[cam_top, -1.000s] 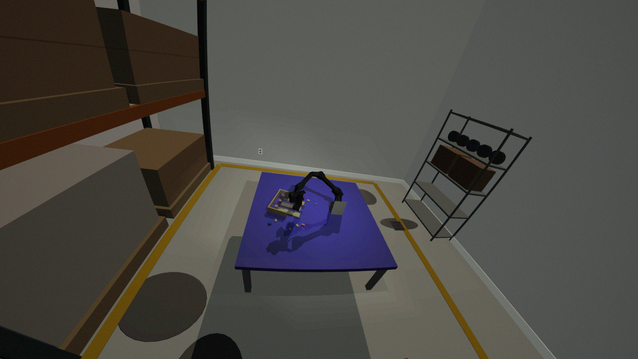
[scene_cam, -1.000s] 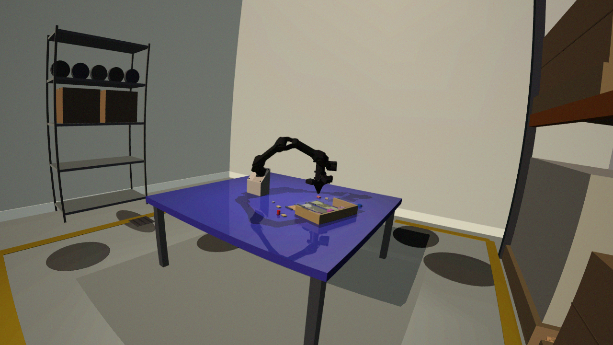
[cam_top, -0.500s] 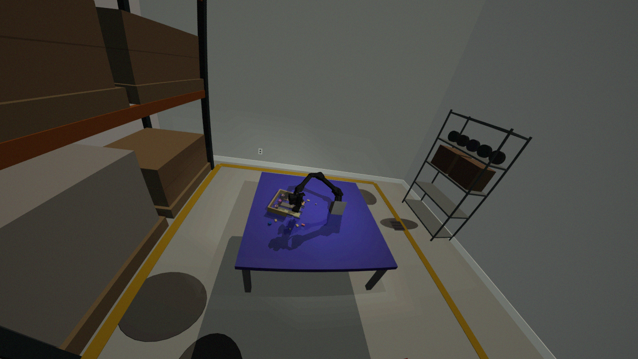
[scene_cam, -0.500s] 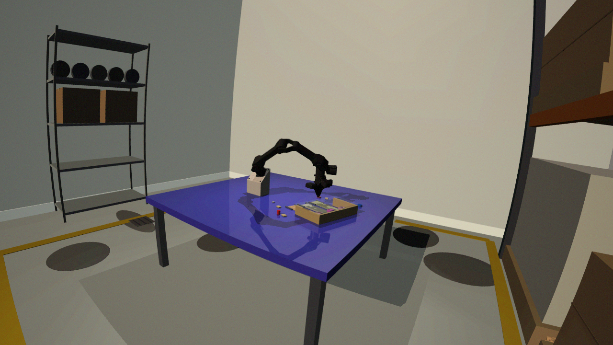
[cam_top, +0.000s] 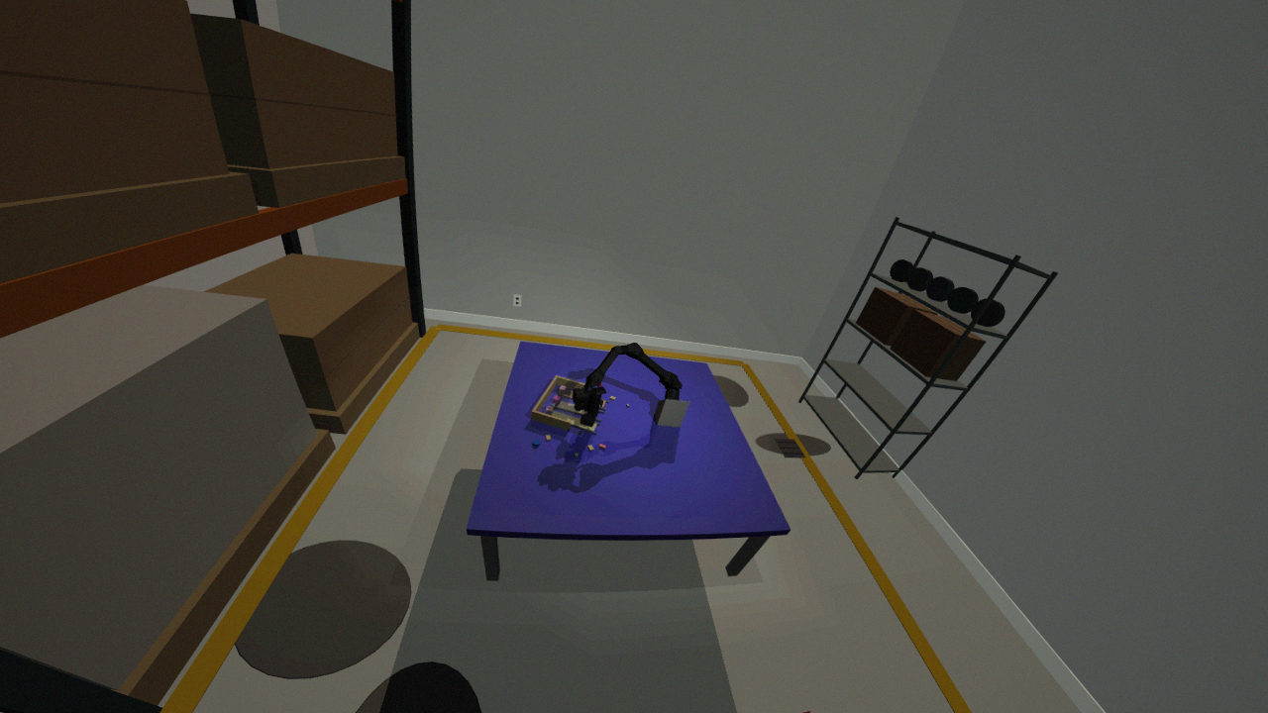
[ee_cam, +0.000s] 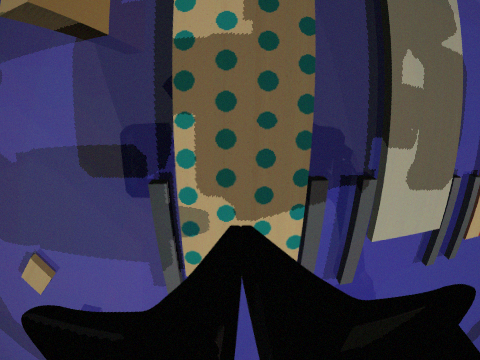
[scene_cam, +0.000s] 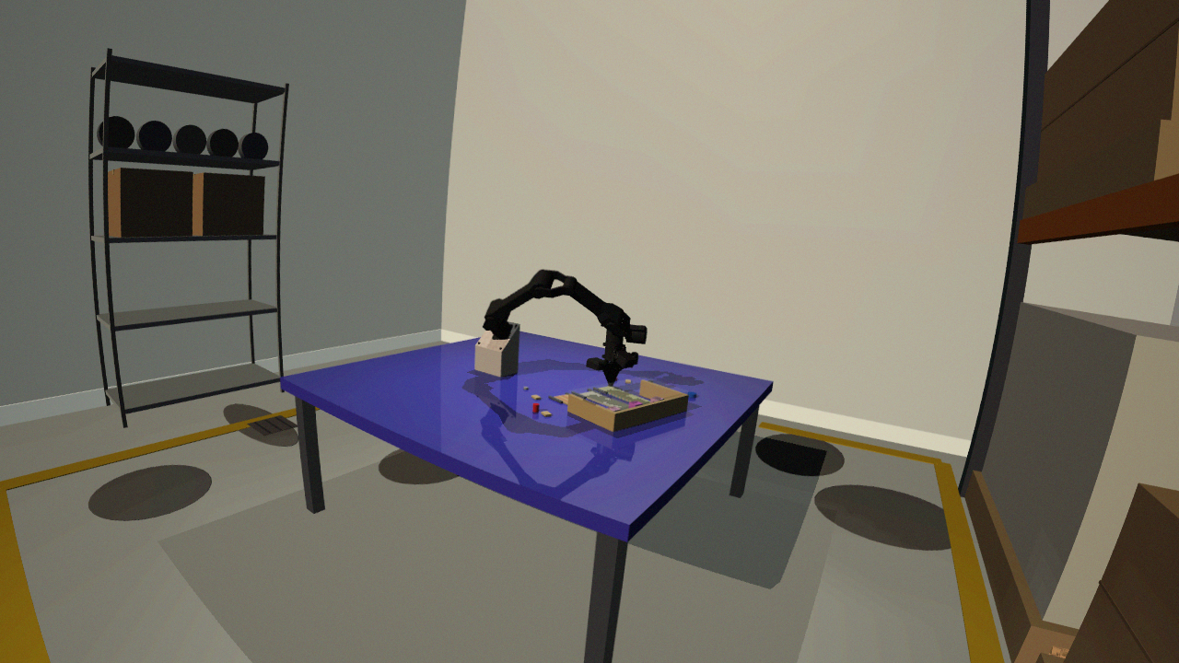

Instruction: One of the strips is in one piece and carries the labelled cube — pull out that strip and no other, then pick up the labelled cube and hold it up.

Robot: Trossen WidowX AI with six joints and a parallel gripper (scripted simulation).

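The grey strip is 130 mm to the right of my gripper tip, 50 mm ahead of it and 10 mm below it.
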